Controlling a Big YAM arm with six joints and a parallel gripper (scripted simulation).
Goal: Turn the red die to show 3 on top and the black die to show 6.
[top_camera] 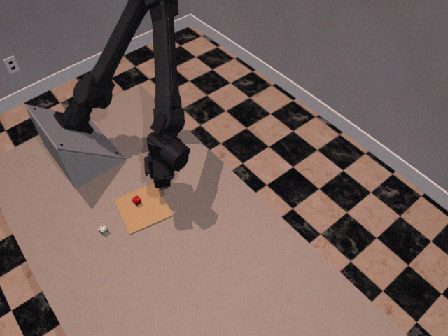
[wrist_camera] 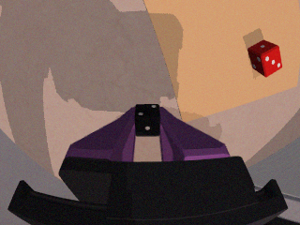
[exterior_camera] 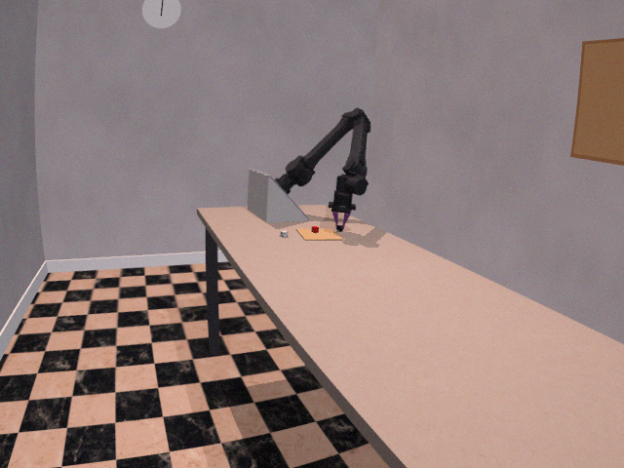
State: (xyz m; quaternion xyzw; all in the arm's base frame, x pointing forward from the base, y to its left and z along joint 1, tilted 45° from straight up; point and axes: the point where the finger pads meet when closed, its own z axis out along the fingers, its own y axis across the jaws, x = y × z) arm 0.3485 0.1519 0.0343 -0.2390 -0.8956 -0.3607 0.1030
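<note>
Now: hand 11 cm to the left of the red die. Also, from my hand: orange mat (10 cm to the right, 3 cm ahead, 1 cm below); white die (24 cm to the right, 3 cm ahead); black die (right at my hand).
</note>
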